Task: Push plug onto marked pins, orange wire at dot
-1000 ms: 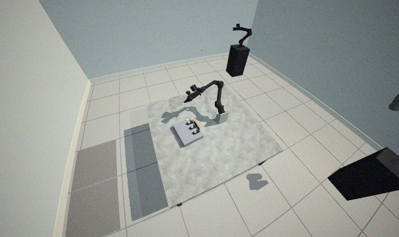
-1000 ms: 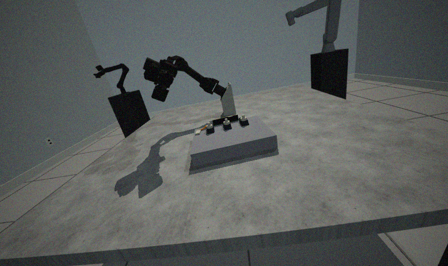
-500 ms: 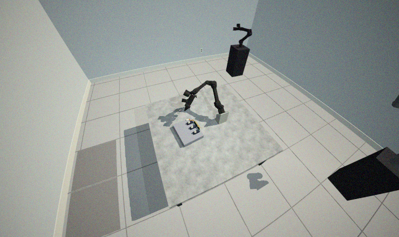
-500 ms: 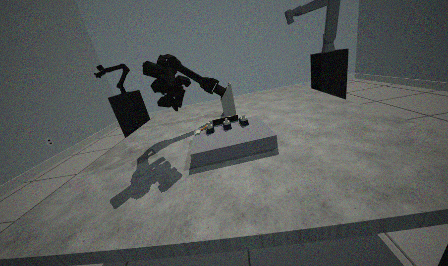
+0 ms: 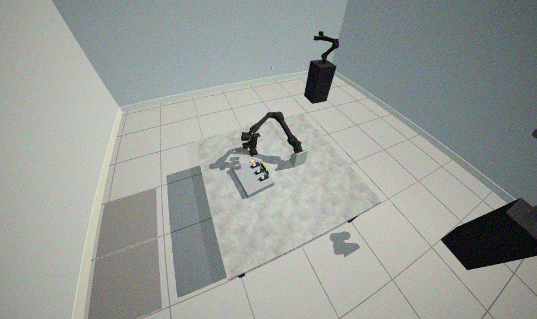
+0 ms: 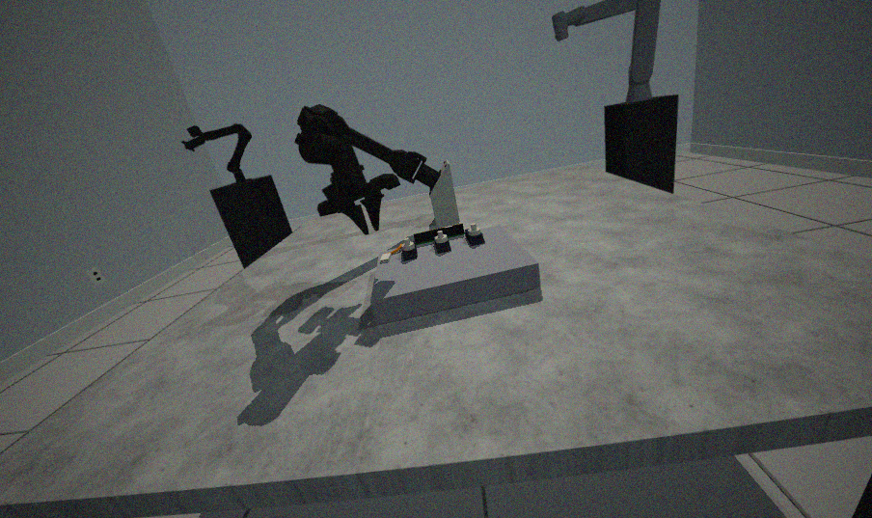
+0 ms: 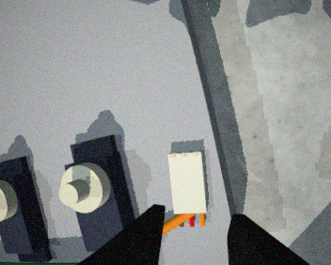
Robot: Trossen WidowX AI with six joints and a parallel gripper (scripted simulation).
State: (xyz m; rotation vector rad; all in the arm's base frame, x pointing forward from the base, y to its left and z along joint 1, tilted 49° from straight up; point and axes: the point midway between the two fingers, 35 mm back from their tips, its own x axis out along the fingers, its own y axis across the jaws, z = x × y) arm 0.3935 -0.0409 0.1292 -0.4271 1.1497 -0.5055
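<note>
Right now the red dot is 80 mm behind my gripper tip, 150 mm to the left of it and 40 mm below it. From my gripper tip the other things lie so: grey holder (80 mm ahead, 160 mm to the left, 90 mm below).
</note>
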